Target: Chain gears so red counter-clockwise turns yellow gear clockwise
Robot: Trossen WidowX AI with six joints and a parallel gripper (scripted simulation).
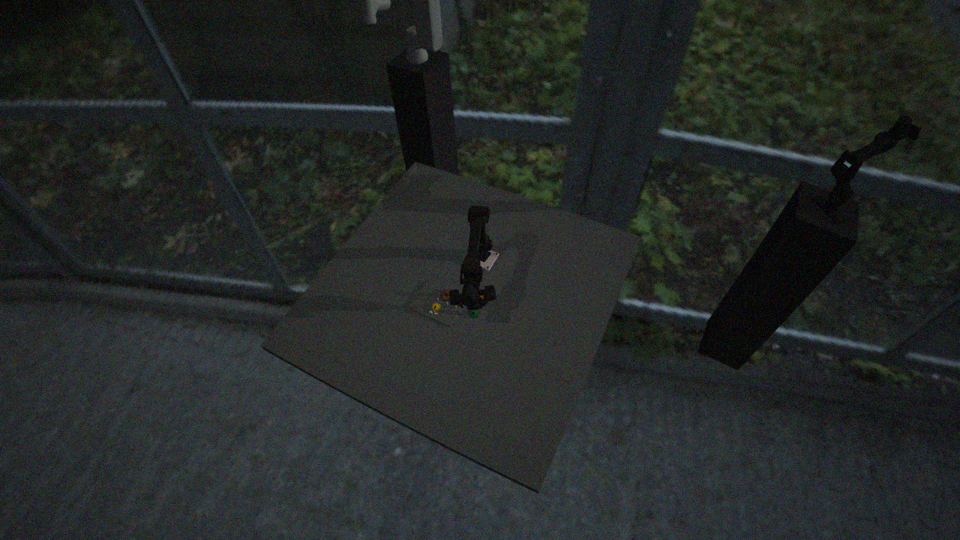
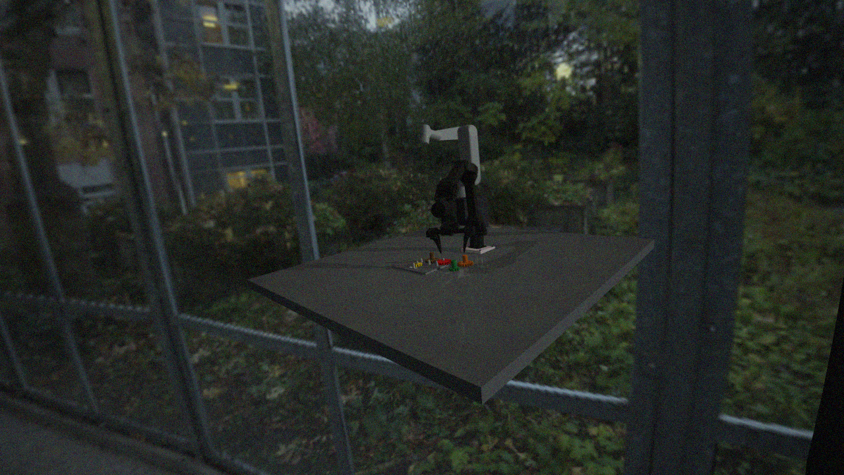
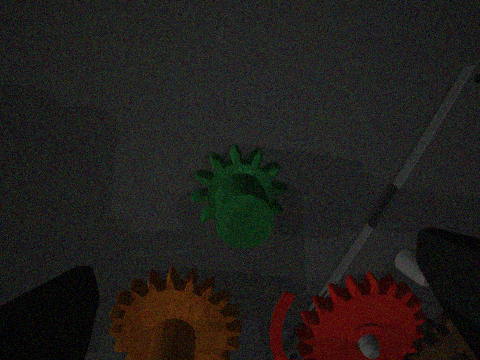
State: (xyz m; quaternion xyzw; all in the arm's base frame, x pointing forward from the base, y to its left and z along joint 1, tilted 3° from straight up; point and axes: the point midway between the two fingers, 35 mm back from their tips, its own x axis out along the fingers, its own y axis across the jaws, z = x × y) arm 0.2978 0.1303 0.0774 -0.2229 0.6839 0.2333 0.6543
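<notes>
Right now my gripper tip is 5 cm above the green gear. Round my gripper tip: orange gear 8 cm behind, 5 cm below, 1 cm to the right; red arrow 6 cm to the right, 6 cm below, 5 cm behind; red gear 9 cm to the right, 6 cm below, 3 cm behind.
</notes>
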